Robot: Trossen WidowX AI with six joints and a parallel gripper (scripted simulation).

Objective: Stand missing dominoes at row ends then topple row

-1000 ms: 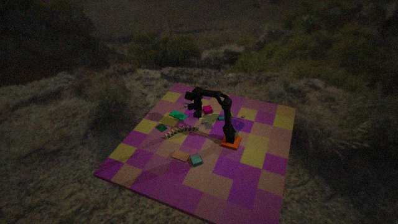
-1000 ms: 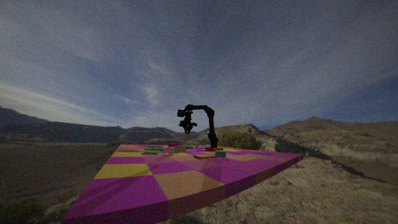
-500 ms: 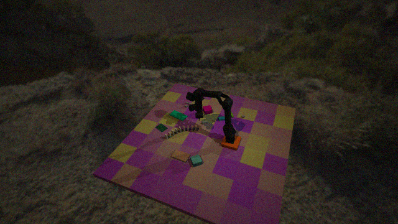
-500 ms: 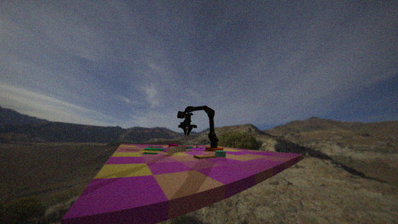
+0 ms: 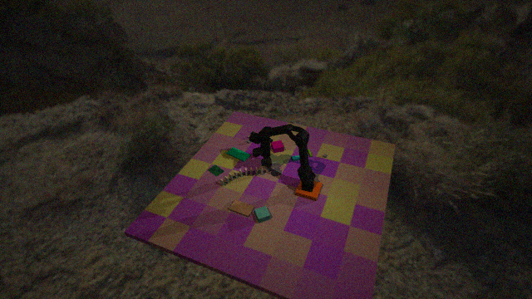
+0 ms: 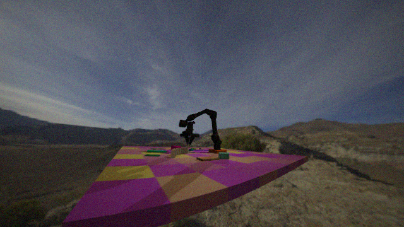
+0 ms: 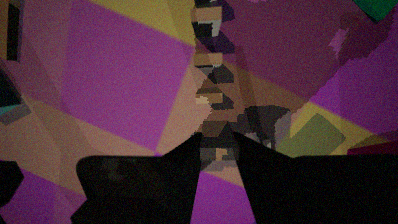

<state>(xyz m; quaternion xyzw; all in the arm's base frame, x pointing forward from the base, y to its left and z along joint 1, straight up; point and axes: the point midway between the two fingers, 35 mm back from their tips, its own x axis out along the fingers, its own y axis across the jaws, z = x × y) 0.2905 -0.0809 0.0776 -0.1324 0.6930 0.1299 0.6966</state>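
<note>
Right now the bright green plate is 250 mm ahead of my gripper tip, 120 mm to the right of it and 70 mm below it. Also, from my gripper tip: dark green tile (330 mm ahead, 70 mm to the left, 70 mm below); then magenta block (260 mm to the right, 50 mm below); then orange slab (50 mm ahead, 330 mm to the left, 70 mm below).
</note>
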